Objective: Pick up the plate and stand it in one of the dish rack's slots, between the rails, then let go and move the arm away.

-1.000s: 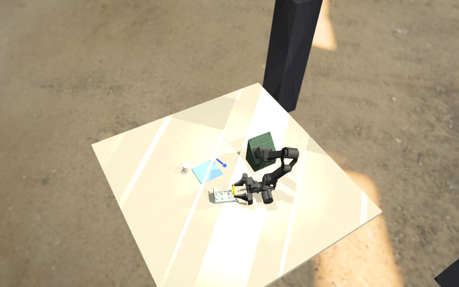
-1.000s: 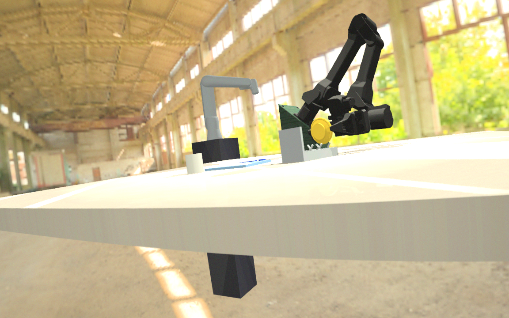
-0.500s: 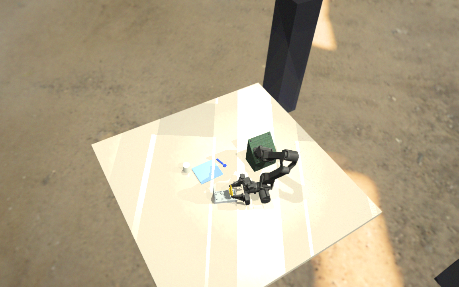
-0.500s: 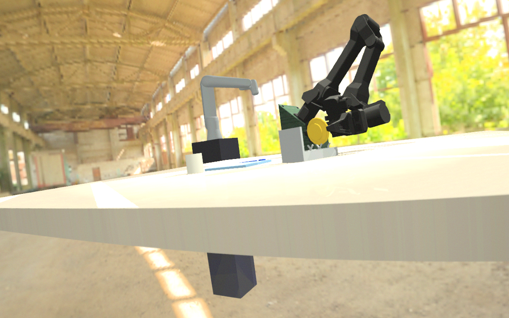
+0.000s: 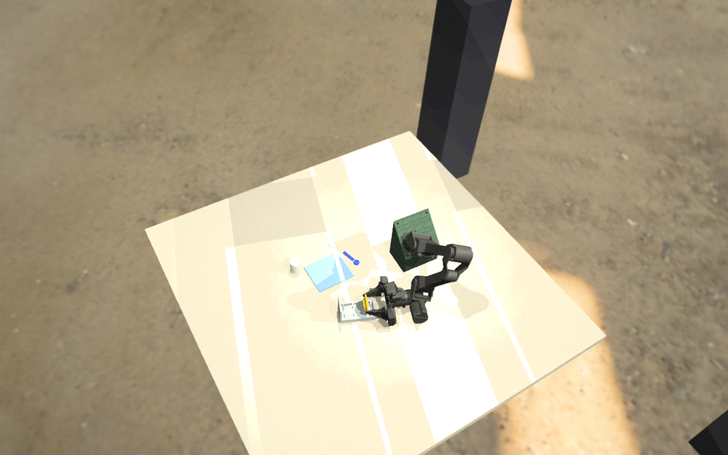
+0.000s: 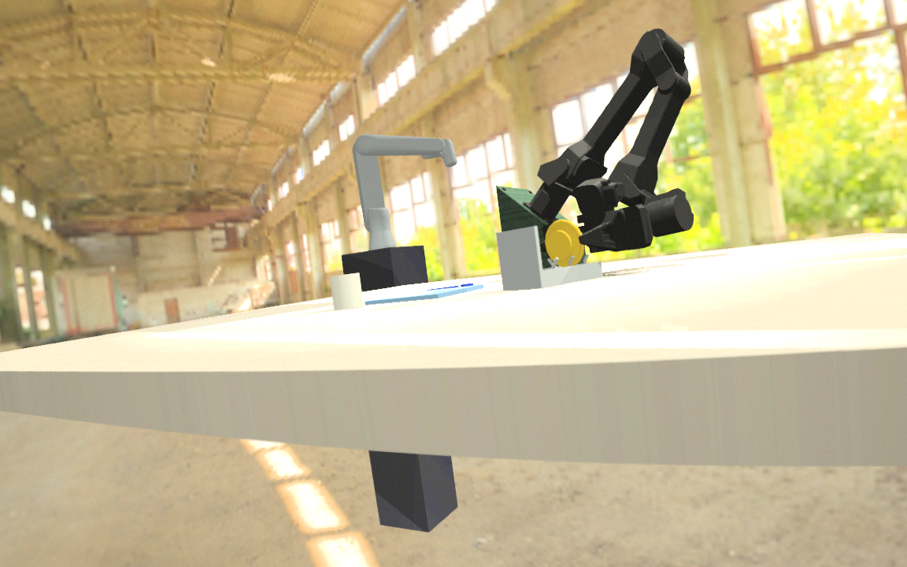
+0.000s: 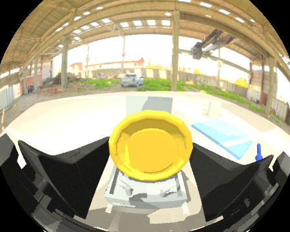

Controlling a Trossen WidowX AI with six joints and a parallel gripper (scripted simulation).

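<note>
Now: the yellow plate 1 cm behind my gripper tip. The rest, counted from my gripper tip: blue spoon 23 cm to the right, 8 cm behind, 5 cm below; then light blue mat 22 cm to the right, 5 cm below, 3 cm ahead; then grey dish rack 3 cm below, 2 cm ahead, 1 cm to the right.
</note>
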